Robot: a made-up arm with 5 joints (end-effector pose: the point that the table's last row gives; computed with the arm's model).
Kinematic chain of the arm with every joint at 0, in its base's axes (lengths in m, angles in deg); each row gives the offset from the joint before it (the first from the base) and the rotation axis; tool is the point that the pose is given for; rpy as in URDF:
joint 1: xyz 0.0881 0 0.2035 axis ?
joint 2: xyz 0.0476 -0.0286 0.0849 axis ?
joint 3: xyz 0.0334 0 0.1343 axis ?
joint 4: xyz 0.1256 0 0.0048 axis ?
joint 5: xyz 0.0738 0.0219 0 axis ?
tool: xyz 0 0 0 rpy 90 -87.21 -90
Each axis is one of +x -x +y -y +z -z.
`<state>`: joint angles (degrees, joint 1 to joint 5).
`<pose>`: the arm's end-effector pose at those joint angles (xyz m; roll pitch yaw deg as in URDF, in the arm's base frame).
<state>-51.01 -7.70 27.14 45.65 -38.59</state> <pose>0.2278 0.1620 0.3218 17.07 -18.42 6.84</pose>
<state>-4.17 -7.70 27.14 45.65 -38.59</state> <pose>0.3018 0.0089 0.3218 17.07 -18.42 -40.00</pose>
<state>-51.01 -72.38 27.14 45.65 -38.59</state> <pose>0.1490 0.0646 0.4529 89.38 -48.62 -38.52</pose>
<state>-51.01 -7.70 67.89 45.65 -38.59</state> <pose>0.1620 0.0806 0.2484 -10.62 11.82 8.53</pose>
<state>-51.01 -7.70 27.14 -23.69 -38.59</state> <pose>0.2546 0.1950 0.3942 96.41 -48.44 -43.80</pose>
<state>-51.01 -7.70 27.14 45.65 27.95</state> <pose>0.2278 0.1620 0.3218 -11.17 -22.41 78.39</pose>
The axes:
joint 1: -z
joint 2: +y
joint 3: +y
joint 4: +y
joint 5: -x

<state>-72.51 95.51 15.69 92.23 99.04</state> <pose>0.1154 0.0642 0.1528 113.55 -5.73 160.02</pose>
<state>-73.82 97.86 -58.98 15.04 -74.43</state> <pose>0.1838 0.3058 0.1022 35.40 -7.49 -5.79</pose>
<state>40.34 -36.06 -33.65 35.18 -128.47</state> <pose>0.1565 -0.0669 0.5779 132.47 32.91 -103.90</pose>
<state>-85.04 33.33 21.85 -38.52 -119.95</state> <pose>0.1203 0.2940 0.2607 70.42 31.21 -15.40</pose>
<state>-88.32 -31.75 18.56 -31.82 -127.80</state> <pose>0.1000 0.1784 0.5057 142.80 27.39 29.53</pose>
